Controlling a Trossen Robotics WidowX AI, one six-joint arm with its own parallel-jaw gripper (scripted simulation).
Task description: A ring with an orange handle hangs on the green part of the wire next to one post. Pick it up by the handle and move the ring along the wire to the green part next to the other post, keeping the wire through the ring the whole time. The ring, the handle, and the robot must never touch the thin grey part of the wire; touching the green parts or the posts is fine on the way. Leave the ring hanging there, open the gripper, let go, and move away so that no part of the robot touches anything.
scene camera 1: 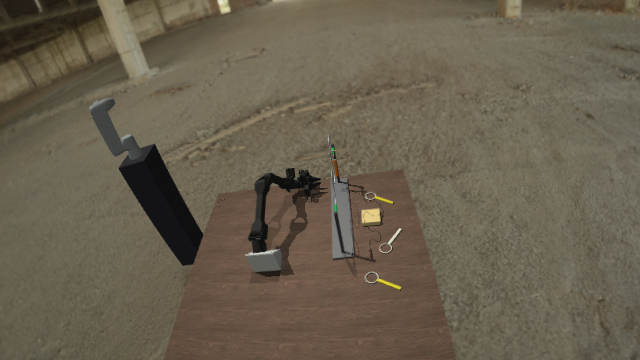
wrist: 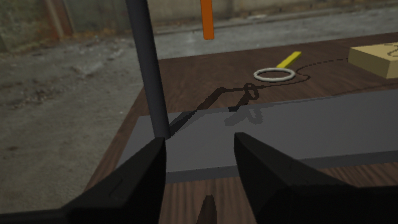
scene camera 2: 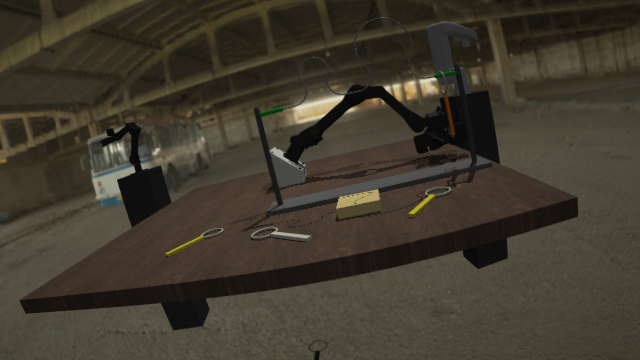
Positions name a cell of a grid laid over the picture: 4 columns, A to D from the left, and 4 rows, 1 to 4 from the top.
Labels:
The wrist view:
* my gripper: C3
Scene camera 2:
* my gripper: C2
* tan block: C3

